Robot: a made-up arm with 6 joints. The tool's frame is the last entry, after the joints.
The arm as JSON. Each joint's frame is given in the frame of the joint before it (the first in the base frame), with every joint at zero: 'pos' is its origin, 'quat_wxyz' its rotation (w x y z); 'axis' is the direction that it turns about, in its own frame. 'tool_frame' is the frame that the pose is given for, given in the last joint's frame.
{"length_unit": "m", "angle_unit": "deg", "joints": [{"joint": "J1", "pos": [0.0, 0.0, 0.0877], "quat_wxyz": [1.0, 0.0, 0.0, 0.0], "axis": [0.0, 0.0, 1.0]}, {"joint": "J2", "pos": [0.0, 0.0, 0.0], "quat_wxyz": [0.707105, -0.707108, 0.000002, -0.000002], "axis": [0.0, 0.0, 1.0]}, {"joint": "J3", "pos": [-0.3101, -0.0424, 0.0], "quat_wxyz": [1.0, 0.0, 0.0, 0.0], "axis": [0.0, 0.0, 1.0]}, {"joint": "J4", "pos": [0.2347, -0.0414, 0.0], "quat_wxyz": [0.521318, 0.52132, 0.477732, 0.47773], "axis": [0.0, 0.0, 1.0]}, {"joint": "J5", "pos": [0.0, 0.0, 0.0], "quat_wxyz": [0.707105, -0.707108, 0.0, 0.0], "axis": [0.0, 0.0, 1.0]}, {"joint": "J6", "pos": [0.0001, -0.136, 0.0], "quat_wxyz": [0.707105, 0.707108, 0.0, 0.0], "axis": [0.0, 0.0, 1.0]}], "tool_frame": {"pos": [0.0, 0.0, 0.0], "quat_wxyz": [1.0, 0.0, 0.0, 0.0]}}
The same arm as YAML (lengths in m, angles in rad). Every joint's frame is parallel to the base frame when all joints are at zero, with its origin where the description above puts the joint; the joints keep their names.
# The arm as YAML. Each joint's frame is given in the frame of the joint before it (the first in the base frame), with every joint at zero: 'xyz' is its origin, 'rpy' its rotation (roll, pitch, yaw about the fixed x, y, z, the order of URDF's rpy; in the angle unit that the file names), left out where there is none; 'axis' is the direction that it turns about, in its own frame. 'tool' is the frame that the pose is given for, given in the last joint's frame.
units:
  length: m
  angle: rad
joints:
  - name: J1
    type: revolute
    origin:
      xyz: [0.0, 0.0, 0.0877]
    axis: [0.0, 0.0, 1.0]
  - name: J2
    type: revolute
    origin:
      xyz: [0.0, 0.0, 0.0]
    axis: [0.0, 1.0, 0.0]
  - name: J3
    type: revolute
    origin:
      xyz: [-0.3101, 0.0, 0.0424]
    axis: [0.0, 1.0, 0.0]
  - name: J4
    type: revolute
    origin:
      xyz: [0.2347, 0.0, 0.0414]
    axis: [0.9962, 0.0, 0.0871]
  - name: J5
    type: revolute
    origin:
      xyz: [0.0, 0.0, 0.0]
    axis: [0.0, 1.0, 0.0]
  - name: J6
    type: revolute
    origin:
      xyz: [0.1355, 0.0, 0.0117]
    axis: [0.9962, 0.0, 0.0871]
tool:
  origin:
    xyz: [0.0, 0.0, 0.0]
    rpy: [0.0, 1.4836, -0.0001]

